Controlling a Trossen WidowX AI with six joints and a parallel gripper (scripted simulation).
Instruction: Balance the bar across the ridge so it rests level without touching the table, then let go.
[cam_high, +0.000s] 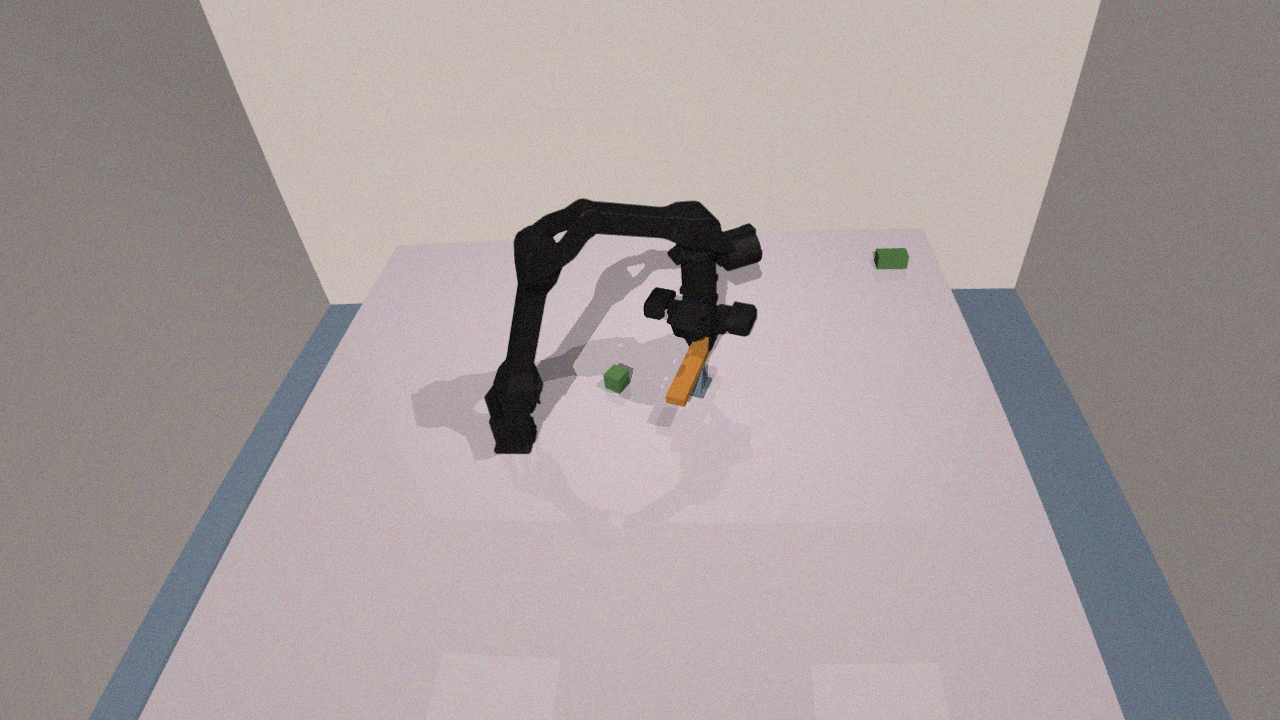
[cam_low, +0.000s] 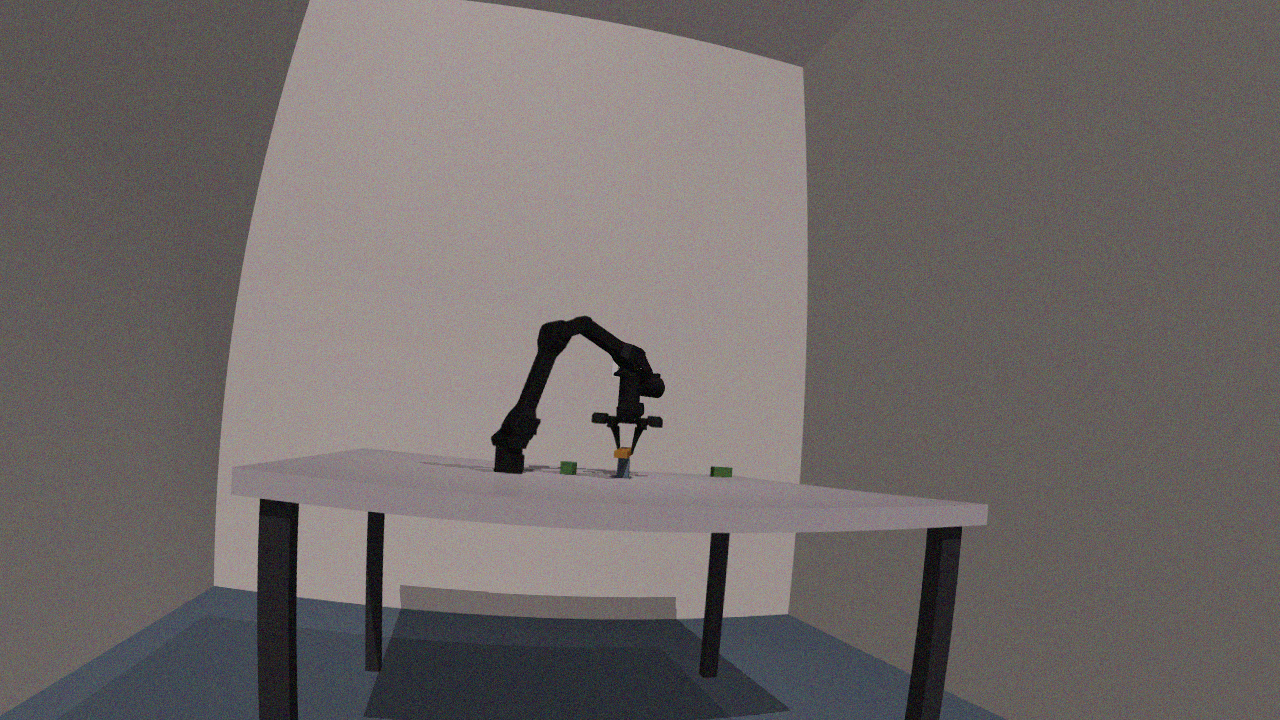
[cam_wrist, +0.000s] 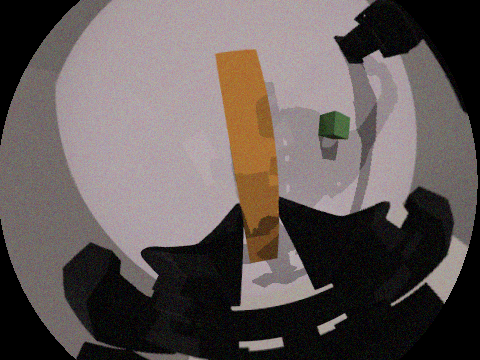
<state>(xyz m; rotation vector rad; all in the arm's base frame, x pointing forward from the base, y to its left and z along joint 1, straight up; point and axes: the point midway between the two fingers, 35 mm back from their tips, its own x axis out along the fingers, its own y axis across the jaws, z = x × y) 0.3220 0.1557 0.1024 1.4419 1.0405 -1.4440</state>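
The orange bar is 1 cm behind my gripper tip and 3 cm to the right of it.
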